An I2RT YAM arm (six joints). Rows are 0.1 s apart.
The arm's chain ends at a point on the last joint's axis. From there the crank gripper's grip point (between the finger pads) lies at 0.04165 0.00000 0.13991 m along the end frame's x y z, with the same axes.
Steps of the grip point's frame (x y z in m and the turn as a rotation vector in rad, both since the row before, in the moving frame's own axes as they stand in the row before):
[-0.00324 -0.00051 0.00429 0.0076 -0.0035 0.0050]
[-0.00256 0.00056 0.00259 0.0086 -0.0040 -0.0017]
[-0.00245 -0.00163 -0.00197 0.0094 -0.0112 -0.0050]
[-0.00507 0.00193 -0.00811 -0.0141 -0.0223 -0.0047]
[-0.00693 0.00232 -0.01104 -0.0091 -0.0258 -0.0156]
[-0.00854 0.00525 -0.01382 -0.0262 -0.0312 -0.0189]
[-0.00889 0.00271 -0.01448 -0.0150 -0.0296 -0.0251]
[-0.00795 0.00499 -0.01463 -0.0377 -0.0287 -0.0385]
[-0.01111 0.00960 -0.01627 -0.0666 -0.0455 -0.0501]
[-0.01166 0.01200 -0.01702 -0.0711 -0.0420 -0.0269]
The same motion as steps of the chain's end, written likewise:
[-0.00275 0.00035 0.00415 0.0076 -0.0035 0.0050]
[-0.00200 0.00183 0.00243 0.0086 -0.0040 -0.0017]
[-0.00088 -0.00011 -0.00242 0.0094 -0.0112 -0.0050]
[-0.00194 0.00014 -0.00899 -0.0141 -0.0223 -0.0047]
[-0.00331 0.00166 -0.01206 -0.0091 -0.0258 -0.0156]
[-0.00418 0.00231 -0.01501 -0.0262 -0.0312 -0.0189]
[-0.00474 0.00160 -0.01564 -0.0150 -0.0296 -0.0251]
[-0.00399 0.00122 -0.01570 -0.0377 -0.0287 -0.0385]
[-0.00489 0.00216 -0.01778 -0.0666 -0.0455 -0.0501]
[-0.00587 0.00304 -0.01833 -0.0711 -0.0420 -0.0269]

